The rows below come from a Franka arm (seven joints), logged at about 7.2 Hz.
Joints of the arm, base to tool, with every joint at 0 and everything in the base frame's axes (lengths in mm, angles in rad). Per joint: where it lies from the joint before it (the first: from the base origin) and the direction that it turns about. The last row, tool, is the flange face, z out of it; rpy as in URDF.
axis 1: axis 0 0 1 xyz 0.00 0.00 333.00
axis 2: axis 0 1 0 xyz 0.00 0.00 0.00
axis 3: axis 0 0 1 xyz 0.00 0.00 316.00
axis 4: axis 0 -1 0 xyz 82.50 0.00 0.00
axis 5: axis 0 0 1 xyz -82.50 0.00 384.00
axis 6: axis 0 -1 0 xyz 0.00 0.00 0.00
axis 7: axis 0 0 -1 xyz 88.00 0.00 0.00
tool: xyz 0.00 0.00 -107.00 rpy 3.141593 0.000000 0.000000
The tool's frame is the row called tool.
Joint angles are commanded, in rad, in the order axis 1, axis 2, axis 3, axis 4, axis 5, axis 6, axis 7. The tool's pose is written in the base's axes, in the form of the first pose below.
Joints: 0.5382, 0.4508, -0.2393, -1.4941, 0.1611, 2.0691, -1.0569
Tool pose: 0.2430 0.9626 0.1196 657.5; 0.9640 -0.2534 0.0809 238.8; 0.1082 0.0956 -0.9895 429.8; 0 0 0 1
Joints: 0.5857, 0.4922, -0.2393, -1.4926, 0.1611, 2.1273, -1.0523
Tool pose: 0.2012 0.9698 0.1378 653.8; 0.9735 -0.2136 0.0818 273.3; 0.1087 0.1177 -0.9871 407.9; 0 0 0 1
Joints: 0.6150, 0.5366, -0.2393, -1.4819, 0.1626, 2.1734, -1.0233
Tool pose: 0.1997 0.9680 0.1516 653.3; 0.9736 -0.2136 0.0810 296.6; 0.1108 0.1314 -0.9851 386.8; 0 0 0 1
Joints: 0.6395, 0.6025, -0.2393, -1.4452, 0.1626, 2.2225, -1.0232
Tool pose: 0.1694 0.9699 0.1748 657.3; 0.9795 -0.1853 0.0790 320.5; 0.1091 0.1578 -0.9814 362.8; 0 0 0 1
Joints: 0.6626, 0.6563, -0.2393, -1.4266, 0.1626, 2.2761, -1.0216
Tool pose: 0.1434 0.9701 0.1958 657.4; 0.9837 -0.1614 0.0793 340.7; 0.1085 0.1812 -0.9774 338.6; 0 0 0 1
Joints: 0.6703, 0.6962, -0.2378, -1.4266, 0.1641, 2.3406, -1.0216
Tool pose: 0.1320 0.9662 0.2214 659.1; 0.9846 -0.1536 0.0833 348.6; 0.1145 0.2070 -0.9716 316.4; 0 0 0 1
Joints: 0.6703, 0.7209, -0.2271, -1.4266, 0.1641, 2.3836, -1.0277
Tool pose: 0.1158 0.9648 0.2360 658.9; 0.9857 -0.1408 0.0922 355.2; 0.1222 0.2219 -0.9674 302.1; 0 0 0 1
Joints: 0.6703, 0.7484, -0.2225, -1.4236, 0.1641, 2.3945, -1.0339
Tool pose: 0.1071 0.9684 0.2251 658.1; 0.9880 -0.1289 0.0845 357.7; 0.1109 0.2133 -0.9707 284.1; 0 0 0 1
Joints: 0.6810, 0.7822, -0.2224, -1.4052, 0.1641, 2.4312, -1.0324
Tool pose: 0.0919 0.9649 0.2460 658.4; 0.9889 -0.1173 0.0907 368.2; 0.1164 0.2349 -0.9650 271.8; 0 0 0 1
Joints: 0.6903, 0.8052, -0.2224, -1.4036, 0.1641, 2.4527, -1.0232
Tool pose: 0.0905 0.9645 0.2480 655.6; 0.9893 -0.1156 0.0886 374.4; 0.1141 0.2374 -0.9647 257.8; 0 0 0 1
